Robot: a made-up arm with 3 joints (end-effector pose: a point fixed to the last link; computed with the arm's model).
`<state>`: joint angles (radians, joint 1 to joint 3).
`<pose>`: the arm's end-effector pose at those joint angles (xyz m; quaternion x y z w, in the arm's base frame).
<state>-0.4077 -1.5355 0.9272</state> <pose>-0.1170 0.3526 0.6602 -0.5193 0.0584 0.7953 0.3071</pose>
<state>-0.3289 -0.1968 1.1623</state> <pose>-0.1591 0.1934 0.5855 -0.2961 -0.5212 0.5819 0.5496</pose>
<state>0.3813 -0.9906 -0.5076</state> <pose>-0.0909 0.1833 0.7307 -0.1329 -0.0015 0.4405 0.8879</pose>
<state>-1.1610 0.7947 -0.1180</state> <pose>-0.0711 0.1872 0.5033 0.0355 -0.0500 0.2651 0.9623</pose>
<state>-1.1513 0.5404 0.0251</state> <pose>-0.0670 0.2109 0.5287 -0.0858 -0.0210 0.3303 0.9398</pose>
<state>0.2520 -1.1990 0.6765</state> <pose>-0.1786 0.2065 0.7091 -0.4208 -0.3010 0.6558 0.5498</pose>
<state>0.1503 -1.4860 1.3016</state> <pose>-0.1898 0.2086 0.7039 -0.4961 -0.3205 0.7729 0.2321</pose>
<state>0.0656 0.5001 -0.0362</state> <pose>-0.0952 0.1544 0.5607 0.3210 -0.3897 0.3806 0.7748</pose>
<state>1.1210 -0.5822 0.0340</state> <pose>-0.1690 0.0272 0.6126 0.1419 -0.5771 0.4460 0.6693</pose>
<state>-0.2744 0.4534 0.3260</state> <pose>-0.1182 0.1799 0.5598 0.0987 -0.4205 0.3874 0.8145</pose>
